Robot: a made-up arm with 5 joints. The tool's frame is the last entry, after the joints. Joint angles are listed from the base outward. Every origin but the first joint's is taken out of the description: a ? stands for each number. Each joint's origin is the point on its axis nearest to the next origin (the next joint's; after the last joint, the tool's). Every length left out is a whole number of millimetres.
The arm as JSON. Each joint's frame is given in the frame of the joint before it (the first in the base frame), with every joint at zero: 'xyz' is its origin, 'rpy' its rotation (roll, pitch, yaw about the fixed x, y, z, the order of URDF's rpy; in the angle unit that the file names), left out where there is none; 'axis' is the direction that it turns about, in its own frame. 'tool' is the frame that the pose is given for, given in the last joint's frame.
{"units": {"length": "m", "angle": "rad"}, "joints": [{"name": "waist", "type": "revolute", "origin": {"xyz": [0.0, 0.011, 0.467], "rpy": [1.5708, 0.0, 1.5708]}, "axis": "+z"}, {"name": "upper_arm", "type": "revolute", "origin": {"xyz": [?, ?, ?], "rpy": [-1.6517, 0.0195, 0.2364]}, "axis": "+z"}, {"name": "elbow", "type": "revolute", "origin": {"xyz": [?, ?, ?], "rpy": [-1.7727, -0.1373, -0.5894]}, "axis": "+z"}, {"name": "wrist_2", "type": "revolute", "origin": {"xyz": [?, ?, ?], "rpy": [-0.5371, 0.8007, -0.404]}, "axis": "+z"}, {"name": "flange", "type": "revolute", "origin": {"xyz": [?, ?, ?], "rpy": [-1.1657, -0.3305, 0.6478]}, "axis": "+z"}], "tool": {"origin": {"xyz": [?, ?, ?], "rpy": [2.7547, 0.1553, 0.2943]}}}
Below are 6 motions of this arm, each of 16 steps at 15 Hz.
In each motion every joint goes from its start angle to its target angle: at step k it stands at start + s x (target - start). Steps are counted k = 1, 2, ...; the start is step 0. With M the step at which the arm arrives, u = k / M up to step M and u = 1 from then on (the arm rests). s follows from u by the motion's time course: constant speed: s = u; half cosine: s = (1 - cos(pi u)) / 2; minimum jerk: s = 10 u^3 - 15 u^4 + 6 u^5.
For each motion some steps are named. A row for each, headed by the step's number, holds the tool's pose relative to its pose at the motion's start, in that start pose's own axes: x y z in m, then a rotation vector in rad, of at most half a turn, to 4 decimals.
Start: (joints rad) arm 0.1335 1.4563 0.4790 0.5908 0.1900
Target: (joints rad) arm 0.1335 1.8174 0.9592 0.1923 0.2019
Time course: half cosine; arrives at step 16
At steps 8, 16:
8: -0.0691 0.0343 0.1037 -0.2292 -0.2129 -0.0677
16: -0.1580 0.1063 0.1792 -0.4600 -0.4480 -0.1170

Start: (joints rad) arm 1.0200 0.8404 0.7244 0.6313 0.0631
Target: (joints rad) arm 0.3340 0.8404 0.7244 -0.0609 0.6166
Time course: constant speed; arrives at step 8
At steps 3, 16:
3: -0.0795 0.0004 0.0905 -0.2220 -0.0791 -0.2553
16: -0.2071 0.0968 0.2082 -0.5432 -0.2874 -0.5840

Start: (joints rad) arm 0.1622 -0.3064 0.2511 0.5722 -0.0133
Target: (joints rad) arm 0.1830 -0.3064 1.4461 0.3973 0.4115
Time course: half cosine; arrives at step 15
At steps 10, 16:
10: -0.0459 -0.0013 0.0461 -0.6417 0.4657 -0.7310
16: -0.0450 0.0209 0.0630 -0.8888 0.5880 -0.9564

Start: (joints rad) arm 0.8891 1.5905 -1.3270 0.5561 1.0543
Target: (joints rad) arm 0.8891 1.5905 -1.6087 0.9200 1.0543
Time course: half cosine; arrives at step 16
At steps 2, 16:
2: 0.0030 0.0037 -0.0025 -0.0043 0.0074 0.0075
16: 0.0530 0.1105 -0.0670 -0.1330 0.1633 0.2102

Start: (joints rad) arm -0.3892 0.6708 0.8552 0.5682 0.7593
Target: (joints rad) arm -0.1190 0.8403 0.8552 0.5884 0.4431
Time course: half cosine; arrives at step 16
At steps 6, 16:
6: 0.0024 0.0130 0.0078 0.0764 -0.0791 0.1392
16: -0.0014 0.0375 0.0315 0.2488 -0.2740 0.4318

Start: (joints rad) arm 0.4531 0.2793 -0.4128 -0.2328 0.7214
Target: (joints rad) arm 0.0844 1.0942 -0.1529 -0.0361 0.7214
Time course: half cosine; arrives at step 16
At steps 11, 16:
11: 0.0263 0.2874 -0.0338 -0.5846 0.0941 0.6133
16: -0.0003 0.3559 -0.0708 -0.7595 0.1136 0.7806

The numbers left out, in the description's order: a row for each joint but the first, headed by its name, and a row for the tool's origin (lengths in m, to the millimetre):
upper_arm: -0.036 -0.06 0.0
elbow: 0.02 0.04 0.0
wrist_2: -0.164 -0.088 0.0
flange: 0.38 -0.045 0.0
tool: 0.055 0.097 0.0

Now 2 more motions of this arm.
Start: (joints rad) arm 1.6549 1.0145 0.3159 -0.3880 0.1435
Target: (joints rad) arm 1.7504 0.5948 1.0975 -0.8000 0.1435
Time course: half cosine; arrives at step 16
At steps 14, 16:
14: 0.1014 0.1466 0.0280 -0.5140 0.2339 -0.1261
16: 0.1084 0.1521 0.0242 -0.5295 0.2481 -0.1241

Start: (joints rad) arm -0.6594 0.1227 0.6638 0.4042 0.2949
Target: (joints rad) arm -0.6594 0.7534 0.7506 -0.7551 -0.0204
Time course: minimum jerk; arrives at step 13
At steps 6, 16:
6: -0.2000 0.0141 0.1623 -0.0064 -0.7361 0.2274
16: -0.5311 -0.0271 0.1104 -0.0560 -1.7009 0.6381

